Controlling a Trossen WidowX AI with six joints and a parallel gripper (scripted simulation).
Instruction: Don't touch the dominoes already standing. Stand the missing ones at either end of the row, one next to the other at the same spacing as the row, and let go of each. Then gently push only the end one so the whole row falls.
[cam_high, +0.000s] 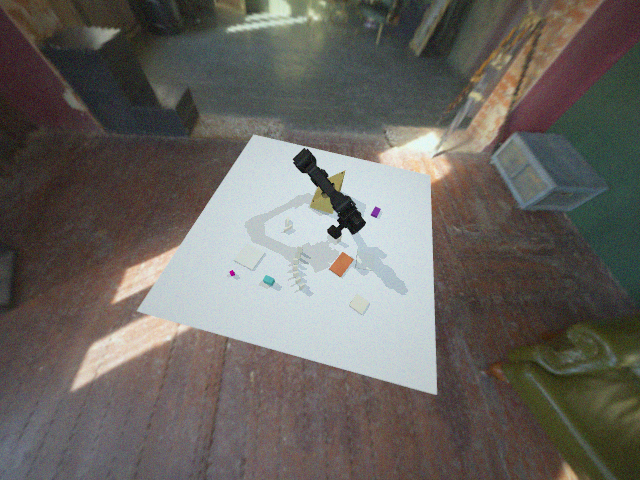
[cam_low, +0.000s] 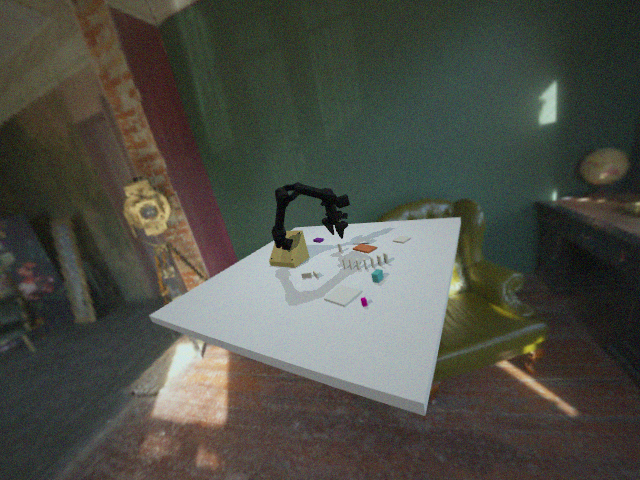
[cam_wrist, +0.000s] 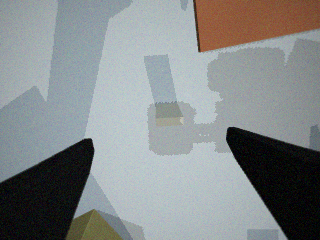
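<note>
Now: gripper tip 130 mm short of the orange tile, 90 mm above it and 50 mm to the right of it. Also, from my gripper tip: teal block (350 mm ahead, 250 mm to the right, 70 mm below); then purple block (270 mm behind, 140 mm to the left, 80 mm below); then white tile (400 mm to the right, 260 mm ahead, 90 mm below).
</note>
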